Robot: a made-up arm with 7 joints.
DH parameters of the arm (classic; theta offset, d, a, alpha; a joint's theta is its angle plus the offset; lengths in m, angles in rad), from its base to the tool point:
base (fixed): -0.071 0 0 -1.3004
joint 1: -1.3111 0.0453 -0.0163 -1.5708
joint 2: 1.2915 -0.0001 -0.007 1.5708
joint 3: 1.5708 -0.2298 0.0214 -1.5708
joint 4: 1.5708 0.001 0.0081 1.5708
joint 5: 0 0.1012 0.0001 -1.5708
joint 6: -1.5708 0 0.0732 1.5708
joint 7: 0 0.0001 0 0
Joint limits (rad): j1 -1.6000..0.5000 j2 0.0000..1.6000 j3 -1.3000..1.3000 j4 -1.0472..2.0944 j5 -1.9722..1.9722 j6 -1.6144..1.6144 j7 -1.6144..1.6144
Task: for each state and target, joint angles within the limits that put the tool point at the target. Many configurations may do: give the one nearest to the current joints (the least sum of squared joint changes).
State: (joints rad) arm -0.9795 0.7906 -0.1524 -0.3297 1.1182 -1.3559 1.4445
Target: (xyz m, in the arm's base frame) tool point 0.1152 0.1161 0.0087
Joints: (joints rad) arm -1.0355 1.3098 0.0683 -0.8864 0.5628 -1.3220 1.4445
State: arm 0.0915 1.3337 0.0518 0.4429 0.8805 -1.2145 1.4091
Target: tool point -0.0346 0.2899 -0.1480
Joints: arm 0.5000 1.4221 -0.2628 0.4666 0.9865 -1.4937 1.4091
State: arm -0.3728 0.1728 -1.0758 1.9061 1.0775 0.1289 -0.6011
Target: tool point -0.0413 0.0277 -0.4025
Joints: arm -0.1631 0.0000 -1.0739 1.5855 1.0612 -0.2806 -0.6011
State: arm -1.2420 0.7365 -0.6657 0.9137 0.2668 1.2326 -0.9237
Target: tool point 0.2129 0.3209 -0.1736
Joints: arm -0.8228 0.9116 -0.6520 1.0860 0.2116 1.1436 -0.9237
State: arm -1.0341 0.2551 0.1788 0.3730 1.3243 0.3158 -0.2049
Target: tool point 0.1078 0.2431 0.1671
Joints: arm -1.3899 1.0881 0.6759 -0.3010 1.4589 0.4451 -0.2049
